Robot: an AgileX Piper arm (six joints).
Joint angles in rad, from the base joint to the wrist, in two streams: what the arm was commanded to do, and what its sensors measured. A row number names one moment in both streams.
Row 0, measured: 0.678 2.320 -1.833 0.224 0.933 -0.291
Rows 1 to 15, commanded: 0.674 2.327 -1.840 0.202 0.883 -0.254; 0.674 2.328 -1.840 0.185 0.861 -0.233; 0.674 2.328 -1.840 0.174 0.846 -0.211; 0.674 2.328 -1.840 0.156 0.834 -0.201; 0.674 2.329 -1.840 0.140 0.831 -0.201; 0.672 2.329 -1.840 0.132 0.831 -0.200; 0.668 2.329 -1.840 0.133 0.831 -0.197; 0.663 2.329 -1.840 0.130 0.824 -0.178; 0.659 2.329 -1.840 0.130 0.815 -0.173; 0.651 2.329 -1.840 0.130 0.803 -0.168; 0.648 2.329 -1.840 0.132 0.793 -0.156; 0.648 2.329 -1.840 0.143 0.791 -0.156; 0.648 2.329 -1.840 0.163 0.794 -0.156; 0.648 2.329 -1.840 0.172 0.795 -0.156; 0.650 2.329 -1.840 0.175 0.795 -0.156
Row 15, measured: 0.663 2.332 -1.834 0.164 0.813 -0.162
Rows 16 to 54, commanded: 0.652 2.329 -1.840 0.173 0.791 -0.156; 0.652 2.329 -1.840 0.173 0.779 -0.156; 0.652 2.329 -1.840 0.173 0.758 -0.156; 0.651 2.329 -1.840 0.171 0.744 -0.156; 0.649 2.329 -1.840 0.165 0.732 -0.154; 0.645 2.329 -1.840 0.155 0.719 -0.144; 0.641 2.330 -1.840 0.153 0.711 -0.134; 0.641 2.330 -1.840 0.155 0.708 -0.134; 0.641 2.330 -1.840 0.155 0.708 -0.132; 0.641 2.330 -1.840 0.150 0.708 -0.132; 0.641 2.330 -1.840 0.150 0.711 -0.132; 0.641 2.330 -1.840 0.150 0.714 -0.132; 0.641 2.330 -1.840 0.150 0.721 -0.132; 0.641 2.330 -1.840 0.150 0.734 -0.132; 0.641 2.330 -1.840 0.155 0.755 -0.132; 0.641 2.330 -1.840 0.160 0.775 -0.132; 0.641 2.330 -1.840 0.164 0.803 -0.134; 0.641 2.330 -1.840 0.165 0.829 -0.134; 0.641 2.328 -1.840 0.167 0.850 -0.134; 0.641 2.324 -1.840 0.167 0.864 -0.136; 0.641 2.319 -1.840 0.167 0.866 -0.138; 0.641 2.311 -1.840 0.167 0.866 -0.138; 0.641 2.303 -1.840 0.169 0.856 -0.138; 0.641 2.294 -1.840 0.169 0.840 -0.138; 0.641 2.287 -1.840 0.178 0.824 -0.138; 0.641 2.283 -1.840 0.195 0.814 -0.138; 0.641 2.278 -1.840 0.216 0.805 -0.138; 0.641 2.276 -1.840 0.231 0.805 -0.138; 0.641 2.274 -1.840 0.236 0.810 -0.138; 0.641 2.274 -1.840 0.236 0.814 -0.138; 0.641 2.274 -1.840 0.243 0.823 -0.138; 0.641 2.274 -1.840 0.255 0.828 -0.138; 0.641 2.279 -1.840 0.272 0.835 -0.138; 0.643 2.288 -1.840 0.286 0.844 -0.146; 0.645 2.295 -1.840 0.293 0.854 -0.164; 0.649 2.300 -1.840 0.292 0.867 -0.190; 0.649 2.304 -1.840 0.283 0.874 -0.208; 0.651 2.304 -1.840 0.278 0.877 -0.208; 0.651 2.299 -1.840 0.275 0.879 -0.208
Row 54, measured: 0.649 2.298 -1.835 0.282 0.857 -0.174
